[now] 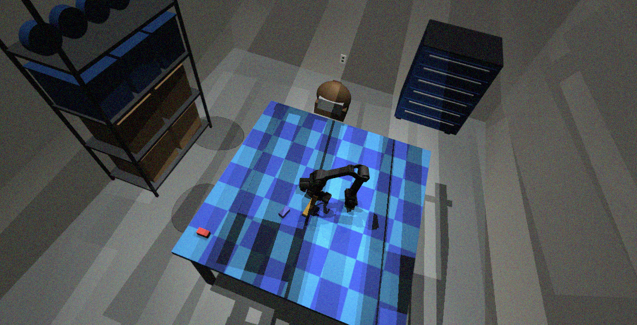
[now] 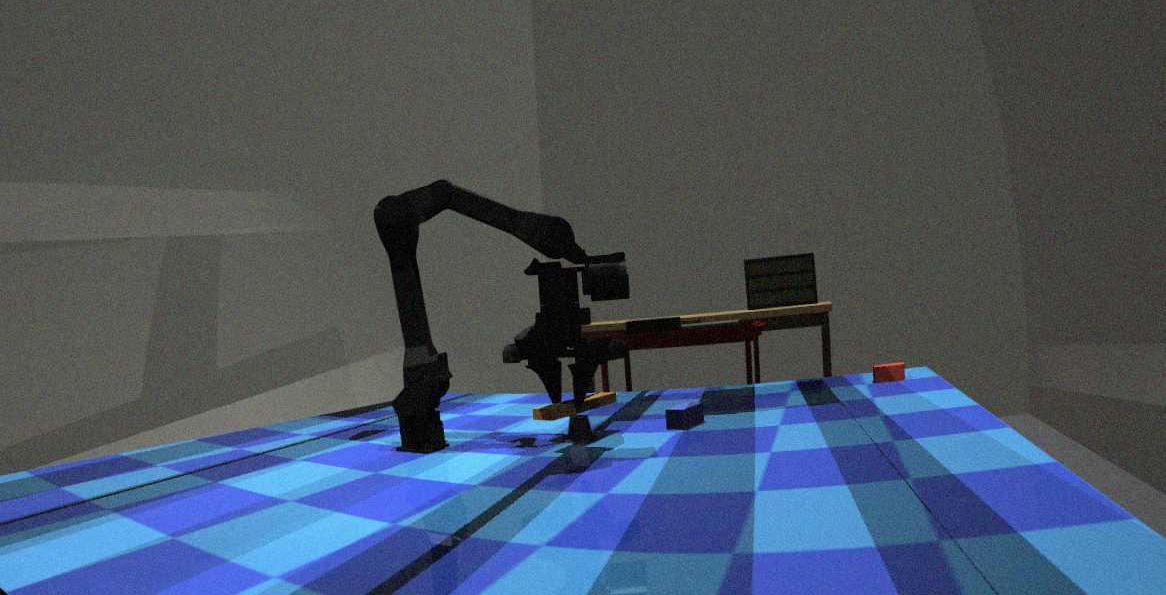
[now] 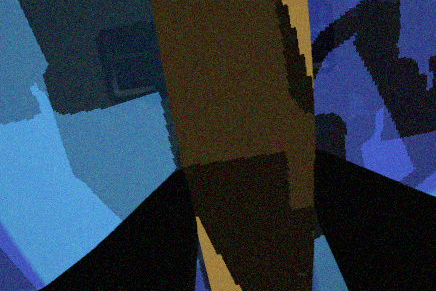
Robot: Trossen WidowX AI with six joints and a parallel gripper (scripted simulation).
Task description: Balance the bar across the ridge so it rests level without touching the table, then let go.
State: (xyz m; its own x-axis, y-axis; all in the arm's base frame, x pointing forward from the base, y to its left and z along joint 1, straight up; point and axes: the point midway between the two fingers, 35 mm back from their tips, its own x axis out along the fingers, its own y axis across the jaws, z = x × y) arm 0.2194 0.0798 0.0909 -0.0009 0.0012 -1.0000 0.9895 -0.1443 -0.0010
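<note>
Right now my gripper tip is 3 cm to the right of the bar. The rest, counted from my gripper tip: purple block 15 cm ahead, 13 cm to the left, 4 cm below; then red block 52 cm ahead, 42 cm to the left, 4 cm below.
</note>
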